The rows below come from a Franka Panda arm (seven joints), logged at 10 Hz.
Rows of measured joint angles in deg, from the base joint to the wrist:
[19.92, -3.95, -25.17, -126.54, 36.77, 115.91, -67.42]
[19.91, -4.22, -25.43, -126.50, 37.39, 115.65, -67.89]
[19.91, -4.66, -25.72, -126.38, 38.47, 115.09, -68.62]
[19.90, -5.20, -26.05, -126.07, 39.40, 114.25, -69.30]
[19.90, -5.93, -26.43, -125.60, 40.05, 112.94, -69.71]
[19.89, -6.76, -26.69, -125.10, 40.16, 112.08, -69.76]
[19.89, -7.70, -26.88, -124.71, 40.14, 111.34, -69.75]
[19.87, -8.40, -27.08, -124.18, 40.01, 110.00, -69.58]
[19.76, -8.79, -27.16, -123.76, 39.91, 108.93, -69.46]
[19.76, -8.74, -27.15, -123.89, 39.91, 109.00, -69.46]
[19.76, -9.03, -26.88, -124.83, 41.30, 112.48, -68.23]
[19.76, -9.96, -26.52, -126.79, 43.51, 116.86, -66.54]
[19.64, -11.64, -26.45, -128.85, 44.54, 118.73, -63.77]
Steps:
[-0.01, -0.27, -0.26, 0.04, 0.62, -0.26, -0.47]
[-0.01, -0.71, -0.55, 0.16, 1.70, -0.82, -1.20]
[-0.02, -1.25, -0.88, 0.47, 2.63, -1.66, -1.88]
[-0.02, -1.98, -1.26, 0.94, 3.28, -2.97, -2.29]
[-0.03, -2.81, -1.52, 1.44, 3.39, -3.83, -2.34]
[-0.03, -3.75, -1.71, 1.83, 3.37, -4.57, -2.33]
[-0.05, -4.45, -1.91, 2.36, 3.24, -5.91, -2.16]
[-0.16, -4.84, -1.99, 2.78, 3.14, -6.98, -2.04]
[-0.16, -4.79, -1.98, 2.65, 3.14, -6.91, -2.04]
[-0.16, -5.08, -1.71, 1.71, 4.53, -3.43, -0.81]
[-0.16, -6.01, -1.35, -0.25, 6.74, 0.95, 0.88]
[-0.28, -7.69, -1.28, -2.31, 7.77, 2.82, 3.65]

